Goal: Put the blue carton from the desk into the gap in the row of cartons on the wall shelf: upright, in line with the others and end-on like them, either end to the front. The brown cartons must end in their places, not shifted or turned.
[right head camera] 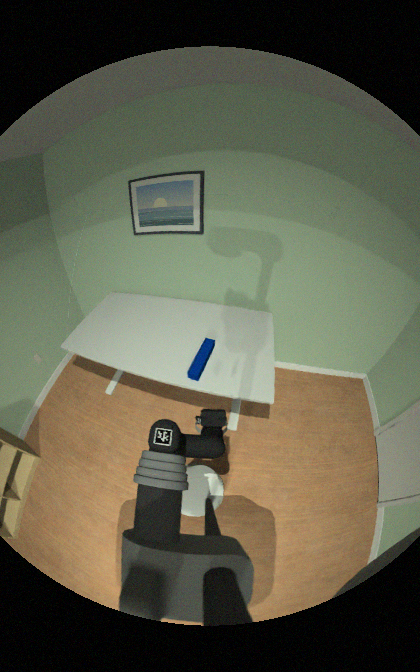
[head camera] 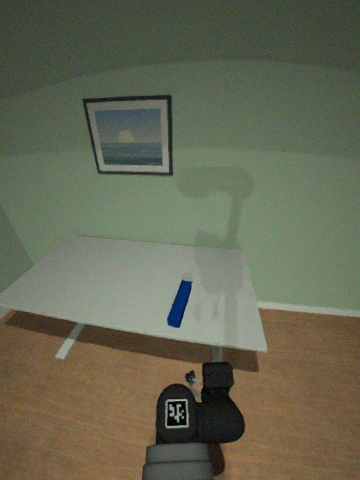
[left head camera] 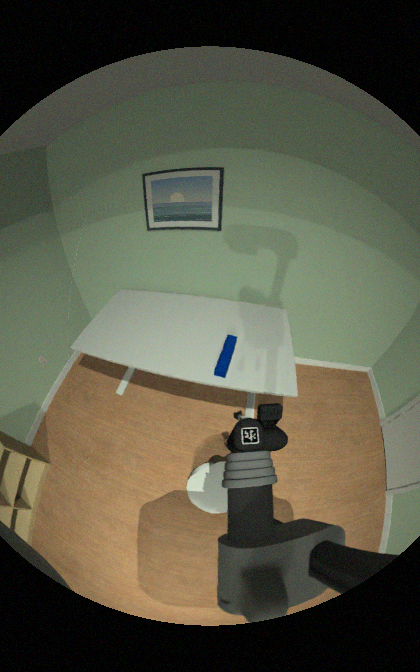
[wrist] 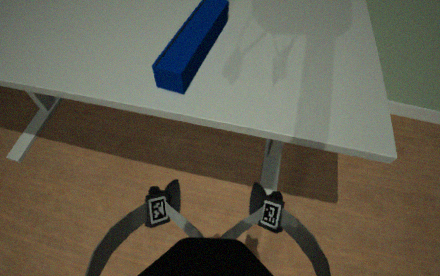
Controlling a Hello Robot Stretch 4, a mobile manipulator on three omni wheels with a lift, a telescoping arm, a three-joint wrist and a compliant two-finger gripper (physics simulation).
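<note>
The blue carton [head camera: 180,304] [left head camera: 225,356] [right head camera: 201,359] [wrist: 192,47] is a long box lying on its side on the white desk [head camera: 115,280] [left head camera: 165,325] [right head camera: 150,325] [wrist: 90,45], right of the desk's middle, one end towards the front edge. My gripper [wrist: 215,200] is open and empty; in the wrist view its fingertips are well apart, with floor between them. It is in front of the desk's front edge, short of the carton and a little to its right. In the head view the gripper points down and its fingers are partly hidden. The wall shelf and brown cartons do not show.
A framed picture [head camera: 131,137] [left head camera: 183,199] [right head camera: 166,203] hangs above the desk. Desk legs [wrist: 271,167] reach the floor below. A low wooden shelf unit [left head camera: 41,462] [right head camera: 31,457] stands at the left. A door [left head camera: 407,445] [right head camera: 400,465] is at the right.
</note>
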